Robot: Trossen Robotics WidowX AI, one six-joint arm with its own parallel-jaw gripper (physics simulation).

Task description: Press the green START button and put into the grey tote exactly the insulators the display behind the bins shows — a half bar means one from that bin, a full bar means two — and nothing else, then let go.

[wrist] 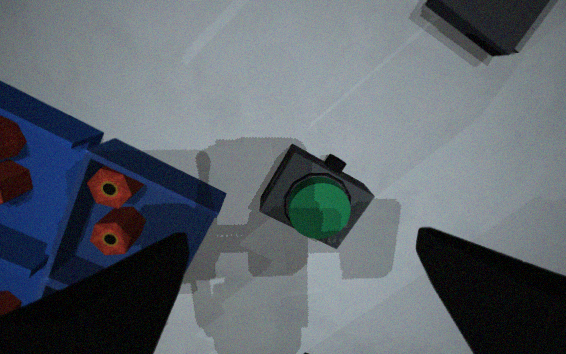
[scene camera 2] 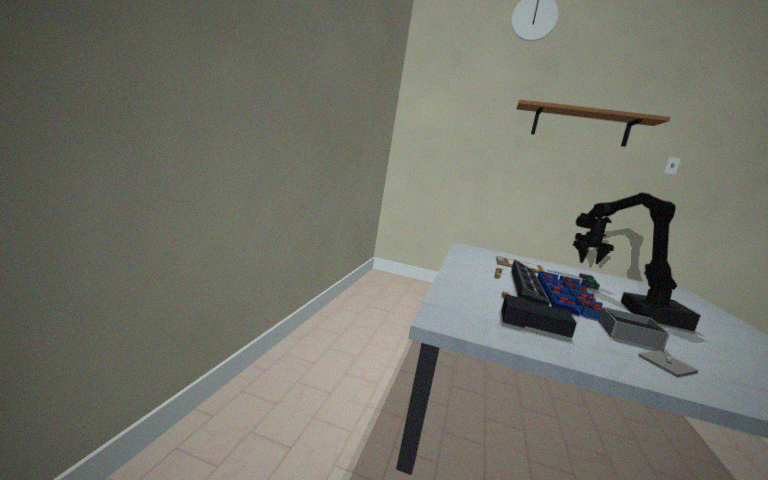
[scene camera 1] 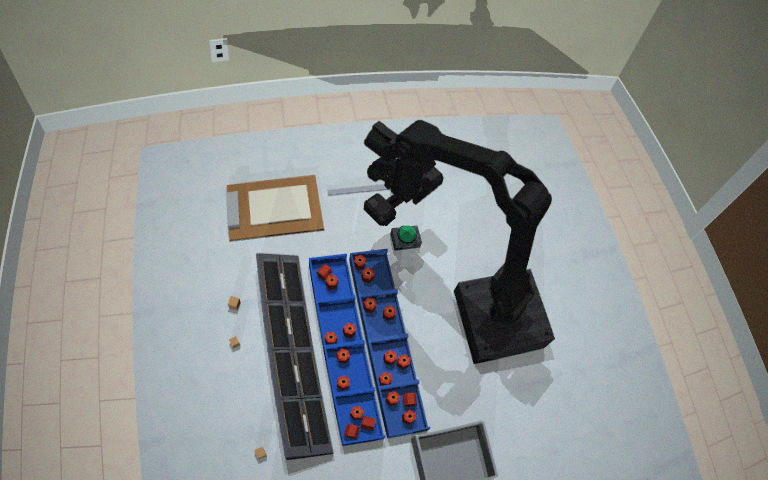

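The green START button [scene camera 1: 407, 233] [scene camera 2: 590, 280] [wrist: 320, 208] sits on its dark square base. My gripper [scene camera 1: 403, 198] [scene camera 2: 592, 262] [wrist: 303, 241] is open and empty above the table near the button. In the wrist view the button shows between and beyond the fingertips. Red insulators with round holes [scene camera 1: 368, 274] [wrist: 109, 189] lie in the blue bins [scene camera 1: 339, 319] [wrist: 37, 140], which form two columns. The display [scene camera 1: 271, 281] [scene camera 2: 529, 283] behind the bins has dark windows divided by pale strips; no lit bars can be made out. The grey tote [scene camera 1: 417, 455] [scene camera 2: 637, 335] shows no insulators in its visible part.
Red blocks [scene camera 1: 409, 399] lie in some bins. Small tan blocks [scene camera 1: 233, 302] lie behind the display. A clipboard [scene camera 1: 317, 206] and a grey strip [scene camera 1: 345, 190] lie at the far side. A black box [scene camera 2: 538, 316] and a flat plate [scene camera 2: 659, 362] lie near the tote.
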